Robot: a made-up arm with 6 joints. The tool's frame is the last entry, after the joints.
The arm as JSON. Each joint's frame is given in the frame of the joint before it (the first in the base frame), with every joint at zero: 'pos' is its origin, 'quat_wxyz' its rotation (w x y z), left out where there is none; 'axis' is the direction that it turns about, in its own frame. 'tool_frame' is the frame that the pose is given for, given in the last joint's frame.
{
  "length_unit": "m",
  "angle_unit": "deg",
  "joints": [
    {
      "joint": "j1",
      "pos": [
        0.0,
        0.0,
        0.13
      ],
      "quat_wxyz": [
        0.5,
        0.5,
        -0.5,
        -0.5
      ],
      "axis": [
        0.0,
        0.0,
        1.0
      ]
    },
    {
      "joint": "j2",
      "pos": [
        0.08,
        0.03,
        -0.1
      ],
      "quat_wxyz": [
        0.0,
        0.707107,
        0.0,
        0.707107
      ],
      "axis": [
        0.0,
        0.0,
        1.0
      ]
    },
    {
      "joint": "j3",
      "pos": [
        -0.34,
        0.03,
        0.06
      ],
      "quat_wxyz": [
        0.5,
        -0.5,
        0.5,
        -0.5
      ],
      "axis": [
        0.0,
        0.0,
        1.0
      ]
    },
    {
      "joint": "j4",
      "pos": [
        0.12,
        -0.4,
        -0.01
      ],
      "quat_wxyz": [
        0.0,
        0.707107,
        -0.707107,
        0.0
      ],
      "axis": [
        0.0,
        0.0,
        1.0
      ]
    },
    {
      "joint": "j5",
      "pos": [
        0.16,
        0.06,
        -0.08
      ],
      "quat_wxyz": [
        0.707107,
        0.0,
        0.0,
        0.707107
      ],
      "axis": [
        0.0,
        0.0,
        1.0
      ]
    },
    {
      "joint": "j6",
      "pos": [
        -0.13,
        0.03,
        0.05
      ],
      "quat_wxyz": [
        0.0,
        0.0,
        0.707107,
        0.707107
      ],
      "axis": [
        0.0,
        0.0,
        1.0
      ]
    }
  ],
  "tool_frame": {
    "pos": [
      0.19,
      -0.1,
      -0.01
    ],
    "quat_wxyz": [
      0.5,
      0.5,
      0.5,
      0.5
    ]
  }
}
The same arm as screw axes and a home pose.
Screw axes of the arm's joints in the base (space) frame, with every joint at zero. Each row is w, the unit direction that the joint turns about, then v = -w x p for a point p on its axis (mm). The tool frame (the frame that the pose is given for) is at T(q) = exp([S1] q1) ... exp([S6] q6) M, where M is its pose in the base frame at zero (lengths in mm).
S1: w -1 0 0 v 0 -130 0
S2: w 0 -1 0 v 160 0 -100
S3: w -1 0 0 v 0 -130 -140
S4: w 1 0 0 v 0 250 540
S5: w 1 0 0 v 0 190 700
S6: w 0 1 0 v -320 0 420
M: xyz 320 -680 510 (mm) quaternion w x y z 1 0 0 0

